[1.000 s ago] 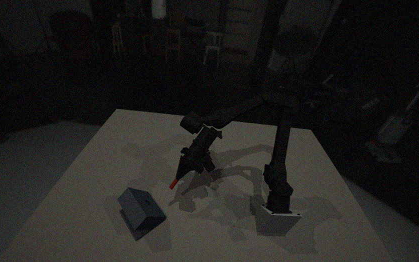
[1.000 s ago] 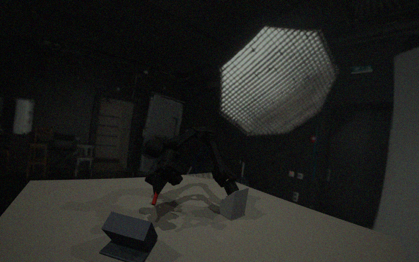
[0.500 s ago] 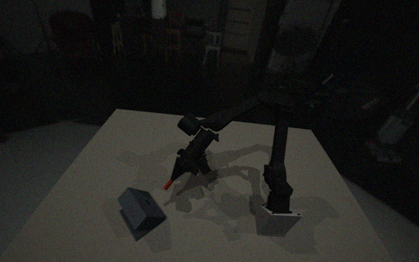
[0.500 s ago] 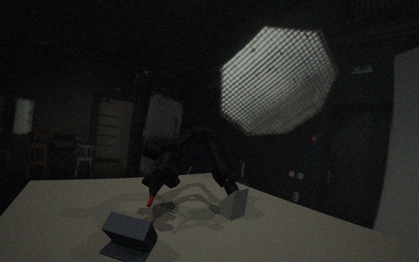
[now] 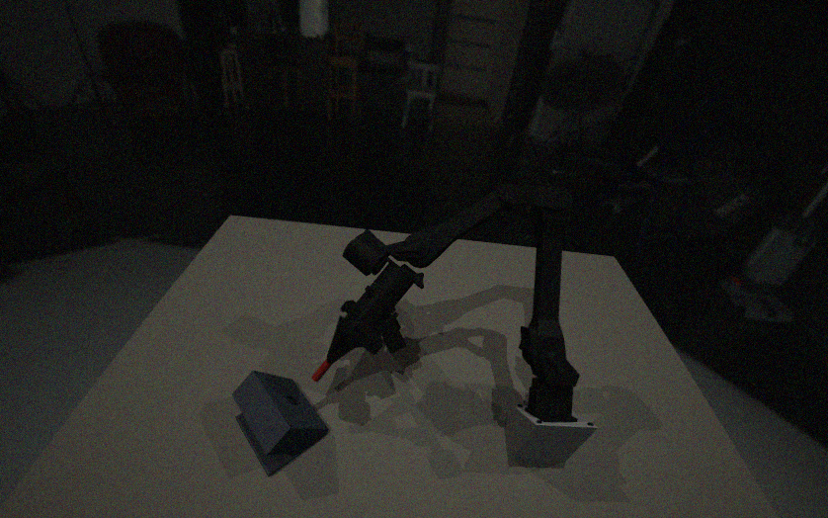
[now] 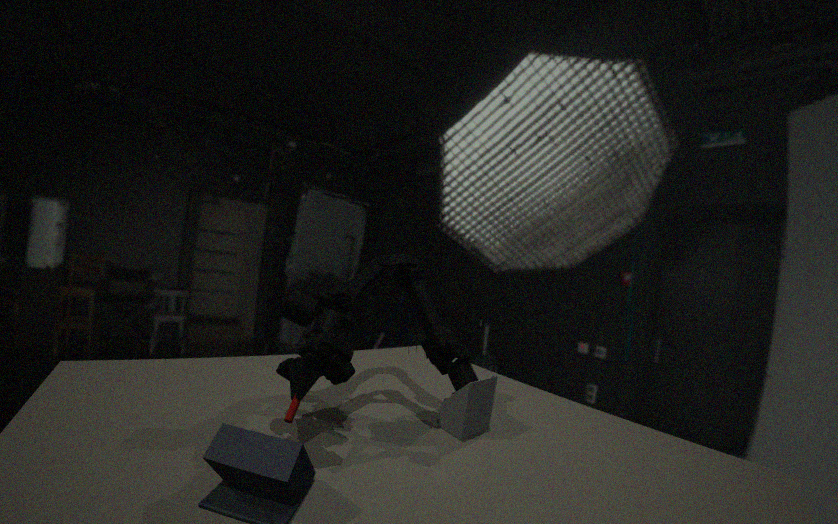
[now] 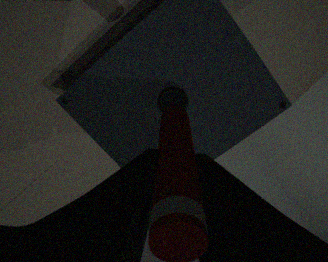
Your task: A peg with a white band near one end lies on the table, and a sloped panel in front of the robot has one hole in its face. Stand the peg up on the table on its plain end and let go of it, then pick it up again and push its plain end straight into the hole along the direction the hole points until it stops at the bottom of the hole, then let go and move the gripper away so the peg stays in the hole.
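Now: the sloped panel 8 cm ahead of my gripper tip, 7 cm below it and 6 cm to the left of it. Round my gripper tip: peg: 1 cm to the right, 1 cm behind, 1 cm above.
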